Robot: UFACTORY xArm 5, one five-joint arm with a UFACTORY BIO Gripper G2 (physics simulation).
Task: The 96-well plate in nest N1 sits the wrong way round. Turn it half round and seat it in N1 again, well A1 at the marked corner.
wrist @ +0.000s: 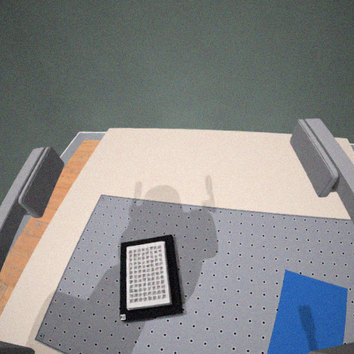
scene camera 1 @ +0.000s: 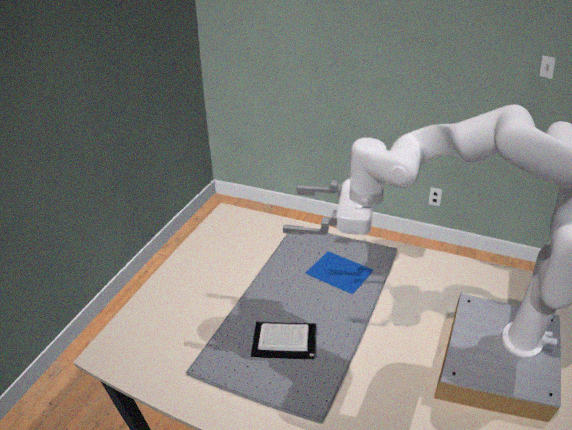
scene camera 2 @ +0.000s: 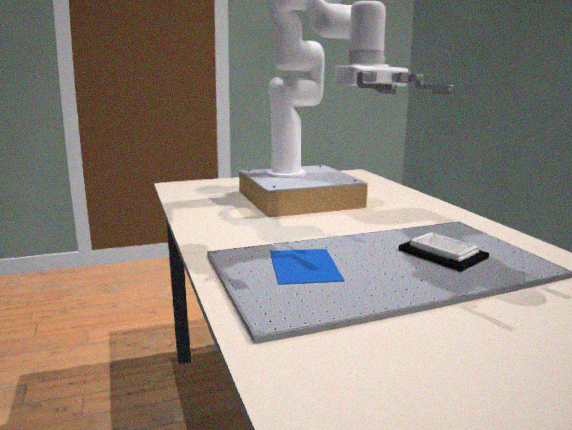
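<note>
The white 96-well plate (scene camera 1: 284,337) (scene camera 2: 444,247) (wrist: 148,275) lies in the black nest (scene camera 1: 280,354) (scene camera 2: 430,258) (wrist: 176,285) on the grey perforated board. The small white A1 label (scene camera 1: 312,355) (wrist: 123,317) is at one nest corner, at the lower left in the wrist view. The wells show as a grid, but which corner of the plate holds well A1 is too small to tell. My gripper (scene camera 1: 291,209) (scene camera 2: 422,89) (wrist: 178,170) is open and empty, high above the table and well apart from the plate, its fingers pointing sideways.
A flat blue rectangle (scene camera 1: 340,272) (scene camera 2: 306,266) (wrist: 295,320) lies on the grey board (scene camera 1: 295,300) (scene camera 2: 375,287) (wrist: 235,260), beside the nest with a gap between them. The arm's base stands on a wooden block with a grey top (scene camera 1: 480,370) (scene camera 2: 320,197). The arm's shadow falls across the board.
</note>
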